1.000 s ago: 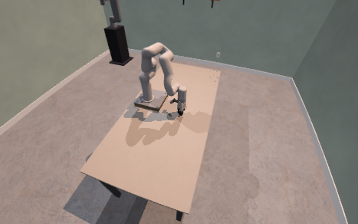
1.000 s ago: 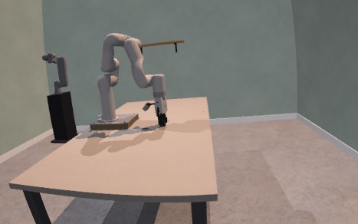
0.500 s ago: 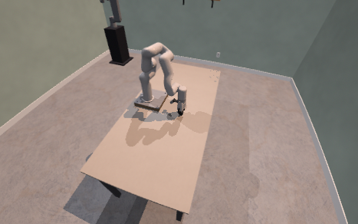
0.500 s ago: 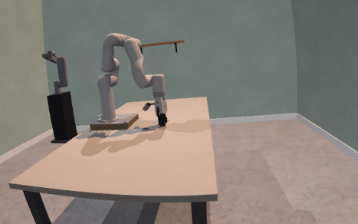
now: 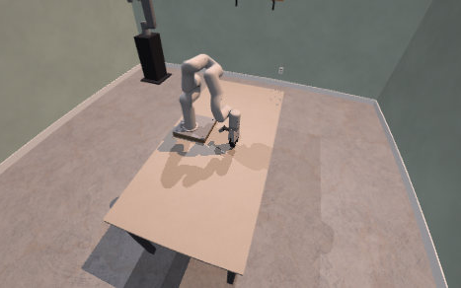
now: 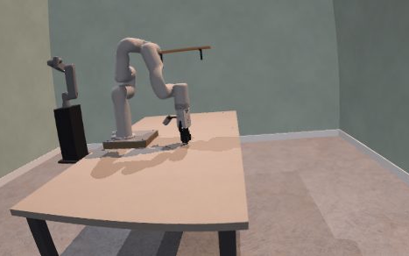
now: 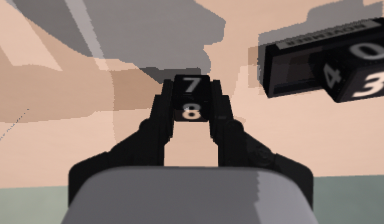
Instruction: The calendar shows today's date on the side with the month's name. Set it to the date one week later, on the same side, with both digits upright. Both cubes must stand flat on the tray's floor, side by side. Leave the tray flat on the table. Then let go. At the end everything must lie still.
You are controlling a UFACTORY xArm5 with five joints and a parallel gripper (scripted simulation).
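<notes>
My gripper is now 1 cm past the black calendar tray, 10 cm to the right of it and 3 cm above it. From my hand the other things lie so: black cube: 1 cm below.
</notes>
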